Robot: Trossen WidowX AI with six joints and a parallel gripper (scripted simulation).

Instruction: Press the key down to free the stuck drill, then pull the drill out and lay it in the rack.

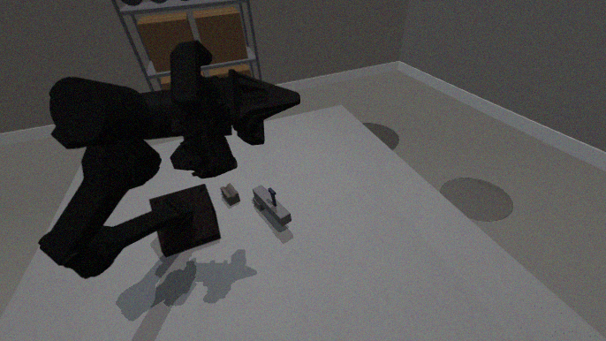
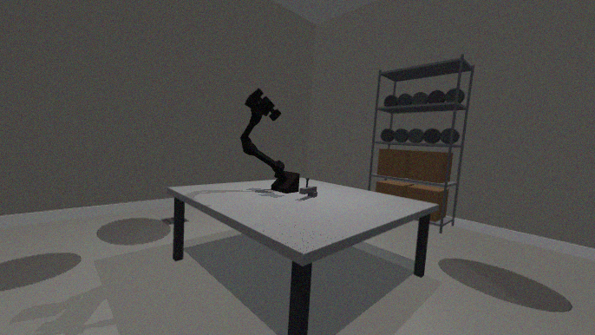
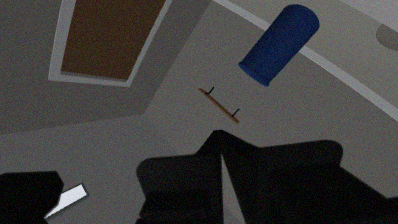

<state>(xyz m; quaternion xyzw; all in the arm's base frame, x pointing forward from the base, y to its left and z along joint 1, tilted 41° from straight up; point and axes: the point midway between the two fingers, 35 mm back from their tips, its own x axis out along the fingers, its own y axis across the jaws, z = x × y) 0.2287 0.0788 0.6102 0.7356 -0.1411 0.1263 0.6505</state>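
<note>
Right now my gripper tip is 460 mm above the blue key, 330 mm to the right of it and 50 mm past it. The rest, counted from my gripper tip: grey holder block (520 mm below, 360 mm to the left, 70 mm behind); then rack (540 mm below, 480 mm to the left, 210 mm behind); then drill (510 mm below, 380 mm to the left, 80 mm behind).
</note>
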